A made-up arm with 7 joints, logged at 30 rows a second.
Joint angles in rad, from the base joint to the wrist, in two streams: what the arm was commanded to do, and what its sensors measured. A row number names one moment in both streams.
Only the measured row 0 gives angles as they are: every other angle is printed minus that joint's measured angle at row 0.
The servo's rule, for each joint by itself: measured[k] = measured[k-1] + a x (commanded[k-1-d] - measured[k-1]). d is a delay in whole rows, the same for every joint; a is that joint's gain. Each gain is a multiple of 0.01, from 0.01 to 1. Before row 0 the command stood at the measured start. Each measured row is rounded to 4 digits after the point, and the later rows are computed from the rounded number. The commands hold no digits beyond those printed.
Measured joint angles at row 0:
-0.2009 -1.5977 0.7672 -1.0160 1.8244 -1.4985 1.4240
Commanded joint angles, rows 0 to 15:
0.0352 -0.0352 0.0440 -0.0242 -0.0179 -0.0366 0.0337
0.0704 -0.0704 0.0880 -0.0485 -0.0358 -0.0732 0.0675
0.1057 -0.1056 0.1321 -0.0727 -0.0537 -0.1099 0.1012
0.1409 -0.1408 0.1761 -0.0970 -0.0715 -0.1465 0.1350
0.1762 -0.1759 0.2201 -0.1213 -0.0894 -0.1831 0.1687
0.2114 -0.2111 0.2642 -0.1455 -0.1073 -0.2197 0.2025
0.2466 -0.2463 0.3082 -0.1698 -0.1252 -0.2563 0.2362
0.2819 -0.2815 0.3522 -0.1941 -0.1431 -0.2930 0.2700
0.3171 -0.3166 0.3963 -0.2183 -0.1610 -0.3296 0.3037
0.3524 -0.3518 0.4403 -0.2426 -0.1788 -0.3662 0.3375
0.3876 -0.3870 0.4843 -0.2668 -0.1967 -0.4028 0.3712
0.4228 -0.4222 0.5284 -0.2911 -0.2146 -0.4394 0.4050
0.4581 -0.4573 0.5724 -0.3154 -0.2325 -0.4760 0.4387
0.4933 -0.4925 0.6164 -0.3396 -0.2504 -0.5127 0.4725
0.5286 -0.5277 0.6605 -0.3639 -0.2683 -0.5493 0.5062
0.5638 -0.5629 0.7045 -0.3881 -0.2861 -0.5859 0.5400
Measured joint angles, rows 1 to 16:
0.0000 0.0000 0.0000 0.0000 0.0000 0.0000 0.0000
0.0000 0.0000 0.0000 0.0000 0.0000 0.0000 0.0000
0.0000 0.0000 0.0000 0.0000 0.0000 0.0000 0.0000
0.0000 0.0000 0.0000 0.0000 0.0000 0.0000 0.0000
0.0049 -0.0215 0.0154 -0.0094 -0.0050 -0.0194 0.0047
0.0141 -0.0513 0.0408 -0.0246 -0.0136 -0.0479 0.0135
0.0269 -0.0844 0.0728 -0.0434 -0.0248 -0.0808 0.0258
0.0429 -0.1188 0.1090 -0.0643 -0.0379 -0.1156 0.0411
0.0616 -0.1536 0.1479 -0.0865 -0.0523 -0.1514 0.0590
0.0826 -0.1887 0.1886 -0.1095 -0.0677 -0.1876 0.0791
0.1056 -0.2238 0.2305 -0.1330 -0.0838 -0.2240 0.1011
0.1303 -0.2590 0.2731 -0.1568 -0.1004 -0.2606 0.1247
0.1565 -0.2941 0.3162 -0.1808 -0.1174 -0.2972 0.1498
0.1839 -0.3293 0.3596 -0.2049 -0.1346 -0.3338 0.1761
0.2124 -0.3645 0.4032 -0.2290 -0.1520 -0.3704 0.2034
0.2419 -0.3997 0.4470 -0.2532 -0.1695 -0.4070 0.2316
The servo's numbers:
d 4
a 0.14 0.61 0.35 0.39 0.28 0.53 0.14

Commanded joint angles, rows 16 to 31:
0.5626 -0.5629 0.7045 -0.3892 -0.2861 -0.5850 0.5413
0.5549 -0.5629 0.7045 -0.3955 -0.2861 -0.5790 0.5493
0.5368 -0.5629 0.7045 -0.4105 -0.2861 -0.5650 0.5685
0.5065 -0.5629 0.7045 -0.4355 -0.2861 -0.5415 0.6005
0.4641 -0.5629 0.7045 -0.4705 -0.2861 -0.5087 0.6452
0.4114 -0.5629 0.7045 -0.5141 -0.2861 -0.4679 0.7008
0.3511 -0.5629 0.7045 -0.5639 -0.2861 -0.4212 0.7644
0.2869 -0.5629 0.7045 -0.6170 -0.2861 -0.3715 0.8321
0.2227 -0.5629 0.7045 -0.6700 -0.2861 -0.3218 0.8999
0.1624 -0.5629 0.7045 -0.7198 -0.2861 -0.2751 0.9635
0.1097 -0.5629 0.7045 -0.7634 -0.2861 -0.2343 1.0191
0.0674 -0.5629 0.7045 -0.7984 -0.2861 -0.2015 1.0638
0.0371 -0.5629 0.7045 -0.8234 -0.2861 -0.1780 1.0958
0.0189 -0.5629 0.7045 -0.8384 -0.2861 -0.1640 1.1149
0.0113 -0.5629 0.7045 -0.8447 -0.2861 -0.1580 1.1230
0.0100 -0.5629 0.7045 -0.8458 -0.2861 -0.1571 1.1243
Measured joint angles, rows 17 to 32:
0.2722 -0.4348 0.4909 -0.2775 -0.1871 -0.4436 0.2606
0.3032 -0.4700 0.5348 -0.3017 -0.2048 -0.4802 0.2903
0.3348 -0.5052 0.5788 -0.3260 -0.2226 -0.5168 0.3205
0.3669 -0.5404 0.6228 -0.3502 -0.2404 -0.5534 0.3512
0.3943 -0.5541 0.6514 -0.3654 -0.2532 -0.5701 0.3778
0.4168 -0.5595 0.6700 -0.3771 -0.2624 -0.5748 0.4018
0.4336 -0.5616 0.6821 -0.3901 -0.2690 -0.5696 0.4251
0.4438 -0.5624 0.6899 -0.4078 -0.2738 -0.5547 0.4497
0.4466 -0.5627 0.6950 -0.4323 -0.2772 -0.5303 0.4771
0.4417 -0.5628 0.6983 -0.4642 -0.2797 -0.4972 0.5084
0.4290 -0.5629 0.7005 -0.5031 -0.2815 -0.4569 0.5442
0.4091 -0.5629 0.7019 -0.5475 -0.2828 -0.4116 0.5845
0.3830 -0.5629 0.7028 -0.5953 -0.2837 -0.3640 0.6287
0.3521 -0.5629 0.7034 -0.6439 -0.2844 -0.3169 0.6756
0.3182 -0.5629 0.7038 -0.6905 -0.2849 -0.2731 0.7237
0.2831 -0.5629 0.7040 -0.7326 -0.2852 -0.2352 0.7713

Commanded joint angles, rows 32 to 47:
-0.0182 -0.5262 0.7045 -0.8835 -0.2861 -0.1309 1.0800
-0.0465 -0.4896 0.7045 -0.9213 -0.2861 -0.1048 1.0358
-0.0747 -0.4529 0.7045 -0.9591 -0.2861 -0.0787 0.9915
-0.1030 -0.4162 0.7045 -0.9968 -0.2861 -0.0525 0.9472
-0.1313 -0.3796 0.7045 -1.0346 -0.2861 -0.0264 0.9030
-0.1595 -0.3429 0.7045 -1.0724 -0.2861 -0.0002 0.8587
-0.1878 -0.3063 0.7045 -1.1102 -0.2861 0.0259 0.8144
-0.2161 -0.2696 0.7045 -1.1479 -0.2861 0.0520 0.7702
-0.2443 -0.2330 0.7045 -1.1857 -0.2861 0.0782 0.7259
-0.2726 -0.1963 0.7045 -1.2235 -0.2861 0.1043 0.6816
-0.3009 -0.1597 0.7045 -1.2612 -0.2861 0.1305 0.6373
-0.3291 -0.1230 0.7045 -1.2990 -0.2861 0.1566 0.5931
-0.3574 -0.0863 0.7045 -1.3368 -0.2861 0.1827 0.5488
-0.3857 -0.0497 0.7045 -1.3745 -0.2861 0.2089 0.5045
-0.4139 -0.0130 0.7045 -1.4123 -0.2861 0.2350 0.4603
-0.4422 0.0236 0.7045 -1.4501 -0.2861 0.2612 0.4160
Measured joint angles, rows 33 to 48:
0.2487 -0.5629 0.7042 -0.7680 -0.2855 -0.2049 0.8167
0.2165 -0.5629 0.7043 -0.7955 -0.2857 -0.1832 0.8584
0.1878 -0.5629 0.7044 -0.8147 -0.2858 -0.1698 0.8954
0.1629 -0.5629 0.7044 -0.8268 -0.2859 -0.1631 0.9274
0.1375 -0.5405 0.7044 -0.8489 -0.2860 -0.1460 0.9488
0.1117 -0.5095 0.7044 -0.8771 -0.2860 -0.1242 0.9610
0.0856 -0.4750 0.7044 -0.9091 -0.2860 -0.1001 0.9653
0.0592 -0.4391 0.7044 -0.9433 -0.2860 -0.0749 0.9628
0.0325 -0.4028 0.7044 -0.9789 -0.2860 -0.0492 0.9544
0.0056 -0.3663 0.7044 -1.0154 -0.2860 -0.0232 0.9410
-0.0215 -0.3297 0.7044 -1.0524 -0.2860 0.0028 0.9233
-0.0487 -0.2930 0.7044 -1.0896 -0.2860 0.0289 0.9019
-0.0761 -0.2564 0.7044 -1.1271 -0.2860 0.0550 0.8773
-0.1036 -0.2197 0.7044 -1.1647 -0.2860 0.0811 0.8499
-0.1312 -0.1831 0.7044 -1.2023 -0.2860 0.1073 0.8201
-0.1589 -0.1464 0.7044 -1.2400 -0.2860 0.1334 0.7883

